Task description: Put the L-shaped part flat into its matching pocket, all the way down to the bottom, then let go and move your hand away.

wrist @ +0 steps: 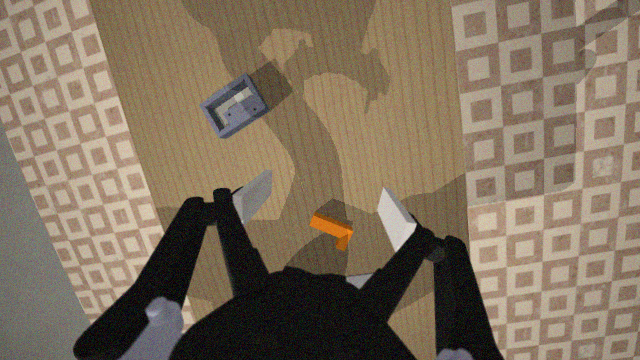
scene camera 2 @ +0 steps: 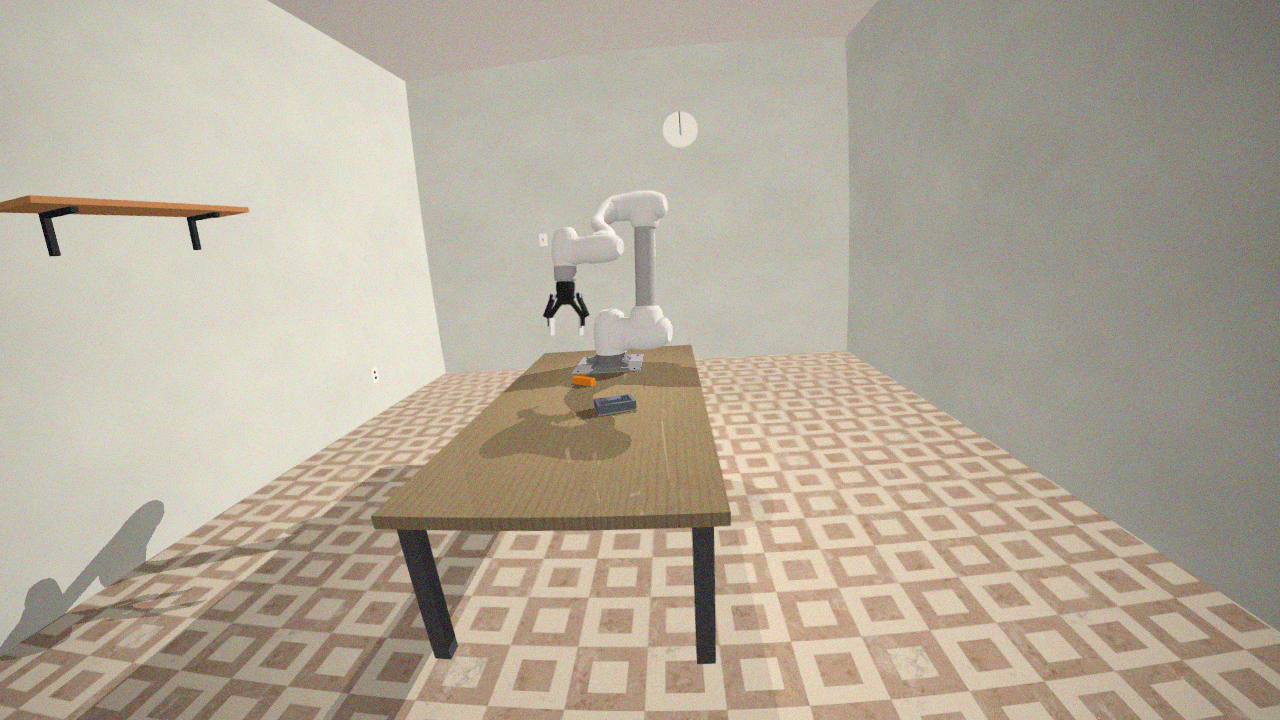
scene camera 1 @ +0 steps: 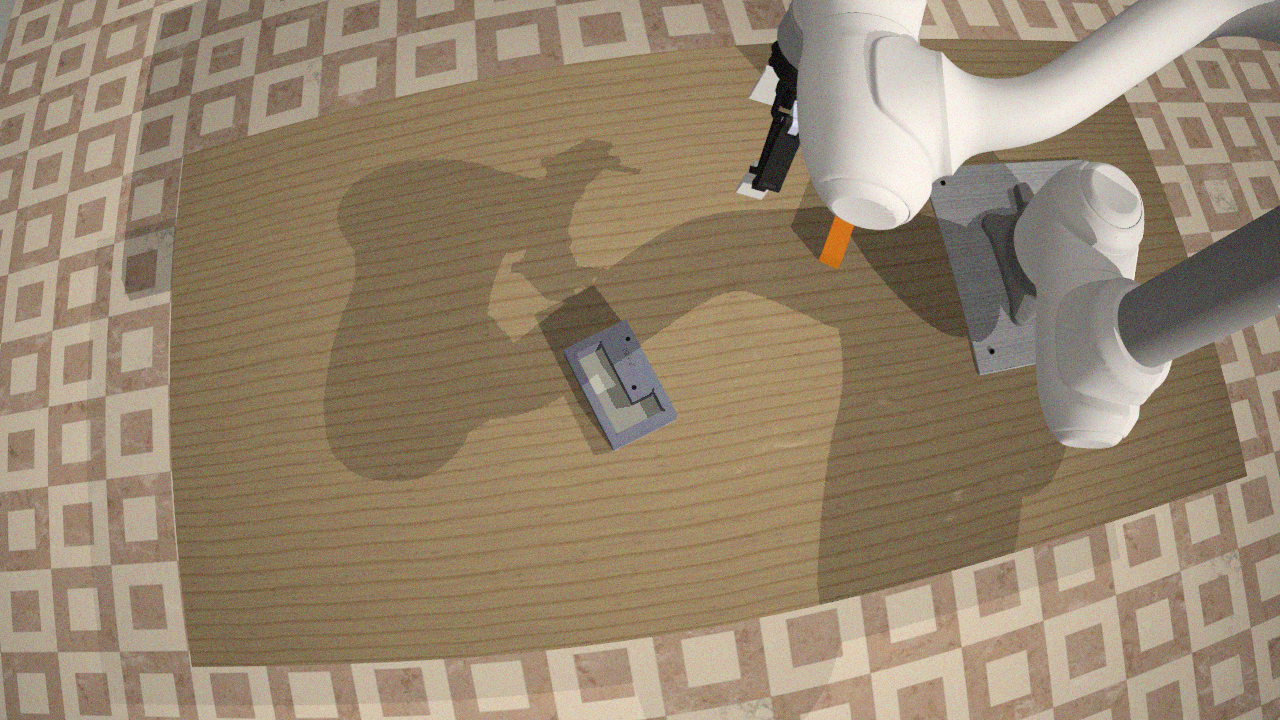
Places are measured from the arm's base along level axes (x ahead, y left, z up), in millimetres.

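Pixels of known places: gripper, fingertip midpoint: point(wrist: 325, 190) point(scene camera 2: 566, 335) point(scene camera 1: 755, 144); arm's base, origin of the base link: point(scene camera 2: 612, 362) point(scene camera 1: 1041, 264).
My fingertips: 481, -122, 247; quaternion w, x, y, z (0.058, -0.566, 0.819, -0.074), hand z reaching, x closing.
Note:
Ahead of a thing's pixels: the offset from my fingertips to its top centre, as dx, dy, dz. Level surfaces: height alone.
The orange L-shaped part @[-161, +34, -221] point(scene camera 1: 836, 243) point(scene camera 2: 583, 380) point(wrist: 331, 226) lies on the table, apart from the pocket block. In scene camera 1 the arm hides its short leg; the wrist view shows both legs. The blue-grey block @[+198, +193, -214] point(scene camera 1: 631, 365) point(scene camera 2: 614, 405) point(wrist: 242, 109) stands on the table, turned at an angle, with its L-shaped pocket facing up. The pocket's pale floor @[dz -246] point(scene camera 1: 627, 416) shows, and no part lies in it. My gripper point(scene camera 1: 759, 136) point(scene camera 2: 566, 328) point(wrist: 325, 190) is wide open and empty, high above the table. In the wrist view the part shows between and slightly below the fingertips.
The wooden table @[dz -251] point(scene camera 1: 447, 555) point(scene camera 2: 554, 492) point(wrist: 400, 125) carries the arm's metal base plate point(scene camera 1: 962, 268), which is near the orange part. The arm's shadows cross the table top. A wall shelf point(scene camera 2: 125, 207) hangs at the left, away from the table.

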